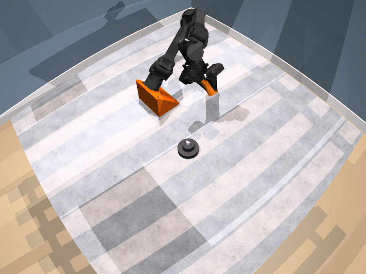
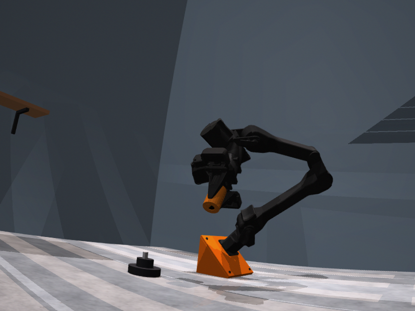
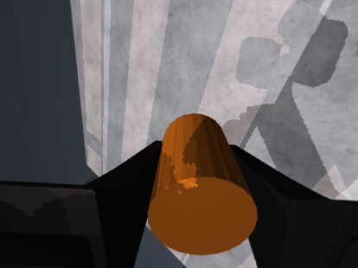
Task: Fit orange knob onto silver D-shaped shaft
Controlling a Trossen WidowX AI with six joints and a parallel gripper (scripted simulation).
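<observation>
Now: gripper tip 2 cm past the orange knob and 3 cm below it. Round my gripper tip: black round pedestal: 3 cm ahead, 16 cm to the right, 17 cm below.
</observation>
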